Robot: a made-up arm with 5 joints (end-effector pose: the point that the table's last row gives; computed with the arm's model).
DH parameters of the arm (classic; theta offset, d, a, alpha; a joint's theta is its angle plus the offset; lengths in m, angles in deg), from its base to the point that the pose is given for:
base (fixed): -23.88 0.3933 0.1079 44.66
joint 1: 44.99 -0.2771 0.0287 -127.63
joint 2: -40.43 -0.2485 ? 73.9
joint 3: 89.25 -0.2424 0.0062 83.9
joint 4: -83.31 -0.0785 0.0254 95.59
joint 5: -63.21 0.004 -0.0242 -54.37
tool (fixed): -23.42 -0.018 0 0
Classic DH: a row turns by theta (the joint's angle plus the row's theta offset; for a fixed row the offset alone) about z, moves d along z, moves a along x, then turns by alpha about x.
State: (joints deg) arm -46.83 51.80 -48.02 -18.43 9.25
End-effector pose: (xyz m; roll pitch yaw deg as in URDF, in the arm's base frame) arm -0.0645 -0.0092 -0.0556 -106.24 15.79 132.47
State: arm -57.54 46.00 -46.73 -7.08 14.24
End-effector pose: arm -0.0921 0.0316 -0.0484 -113.62 22.54 125.55
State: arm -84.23 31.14 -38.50 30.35 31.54
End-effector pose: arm -0.1485 0.1363 -0.0105 -142.56 46.78 98.51
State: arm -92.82 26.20 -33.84 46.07 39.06
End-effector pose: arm -0.1639 0.1707 0.0072 -162.40 53.41 79.42
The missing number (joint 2, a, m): -0.0979
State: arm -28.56 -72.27 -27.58 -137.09 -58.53
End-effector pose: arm 0.4158 -0.2198 0.1755 -151.34 -10.49 41.28
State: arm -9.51 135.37 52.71 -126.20 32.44
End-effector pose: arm -0.0409 -0.2559 0.2661 -97.07 -18.27 -45.19
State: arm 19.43 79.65 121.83 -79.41 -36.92
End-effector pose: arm 0.2937 -0.2430 0.0520 -79.73 -40.94 -51.12
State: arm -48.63 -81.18 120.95 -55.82 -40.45
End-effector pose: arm 0.2567 -0.3133 0.2066 17.43 6.66 -159.66
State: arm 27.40 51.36 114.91 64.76 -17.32
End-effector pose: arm 0.4302 -0.2018 0.0896 159.01 -26.79 -30.63
